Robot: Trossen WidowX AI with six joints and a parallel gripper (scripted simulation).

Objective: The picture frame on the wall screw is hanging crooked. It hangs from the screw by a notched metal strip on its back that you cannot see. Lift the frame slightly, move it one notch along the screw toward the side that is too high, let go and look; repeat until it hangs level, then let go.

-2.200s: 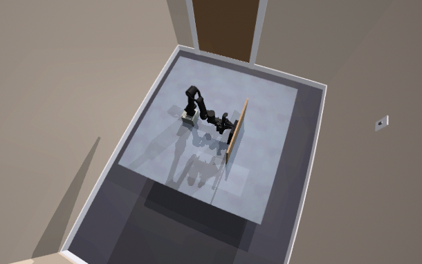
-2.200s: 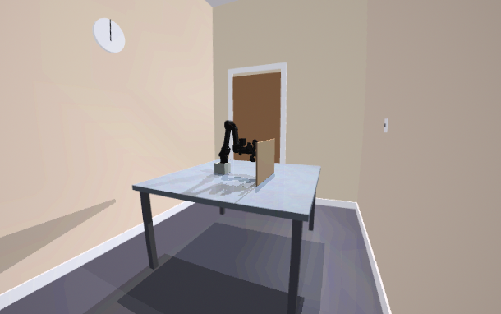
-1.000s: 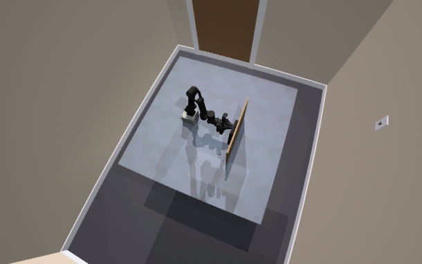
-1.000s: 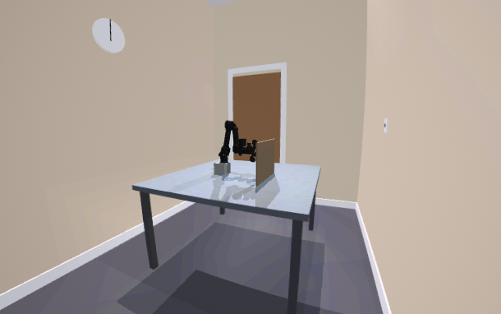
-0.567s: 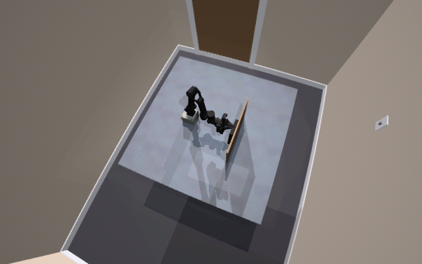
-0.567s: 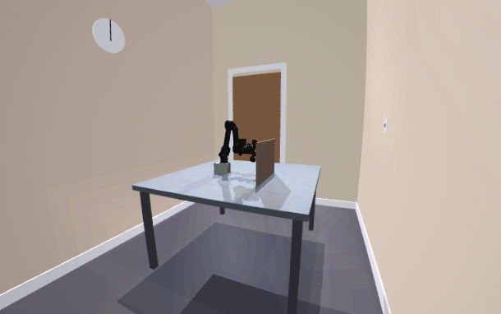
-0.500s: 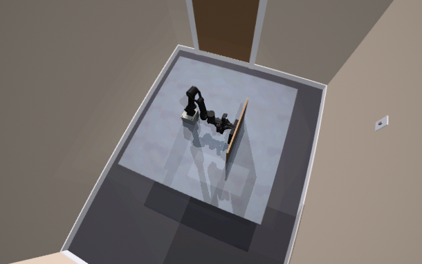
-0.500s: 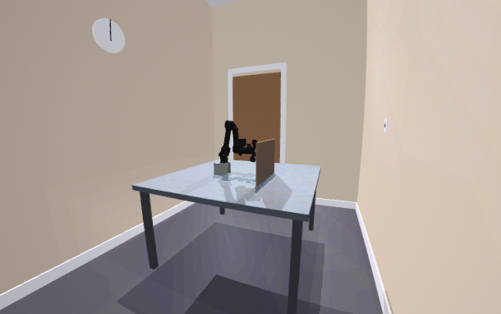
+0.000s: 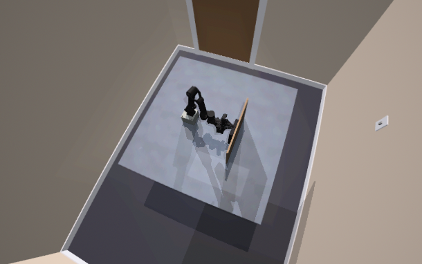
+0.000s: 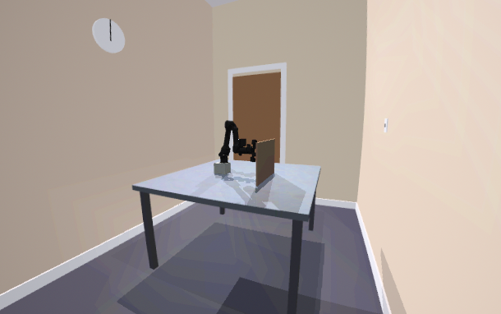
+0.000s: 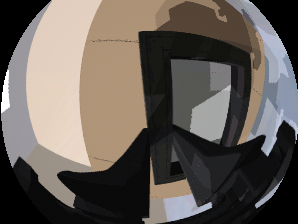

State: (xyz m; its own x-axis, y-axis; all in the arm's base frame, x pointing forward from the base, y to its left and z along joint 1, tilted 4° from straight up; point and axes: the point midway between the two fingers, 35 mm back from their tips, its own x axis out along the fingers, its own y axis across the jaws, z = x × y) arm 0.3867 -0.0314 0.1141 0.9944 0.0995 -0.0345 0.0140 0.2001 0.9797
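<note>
Now: gripper tip 1 cm short of the picture frame, 1 cm to the left of it and 5 cm above it. Also, from my gripper tip: tan wall panel: 2 cm ahead, 7 cm below.
</note>
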